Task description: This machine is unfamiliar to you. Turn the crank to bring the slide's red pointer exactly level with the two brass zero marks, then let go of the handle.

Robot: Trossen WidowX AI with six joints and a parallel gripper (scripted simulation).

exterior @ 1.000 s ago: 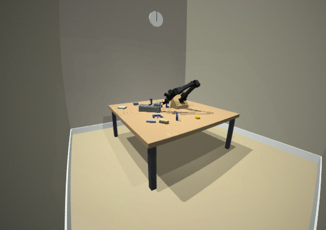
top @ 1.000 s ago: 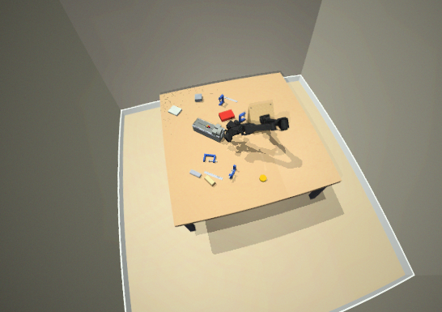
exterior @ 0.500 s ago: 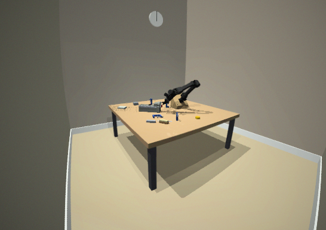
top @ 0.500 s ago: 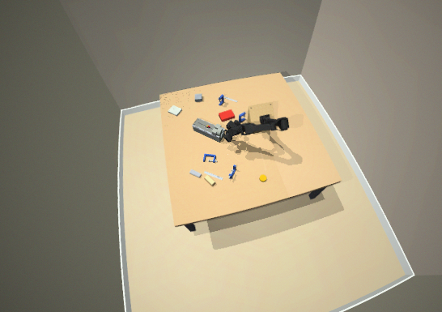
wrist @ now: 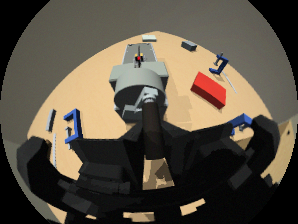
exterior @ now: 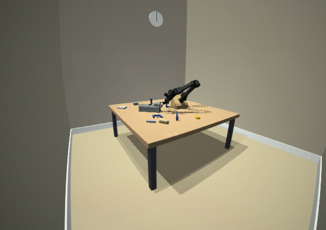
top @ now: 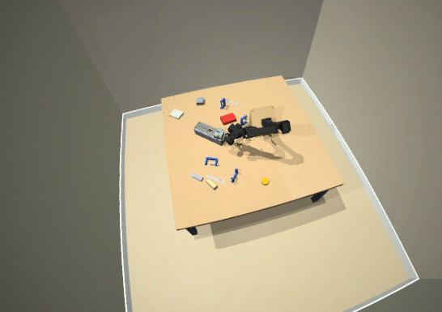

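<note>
My gripper tip is now 3 cm below the dark crank handle, 1 cm to the right of it and 1 cm past it. The rest, counted from my gripper tip: red pointer: 12 cm ahead, 10 cm to the right, 1 cm below; tan block: 33 cm to the left, 21 cm ahead, 8 cm below; yellow disc: 41 cm to the left, 17 cm behind, 8 cm below.
</note>
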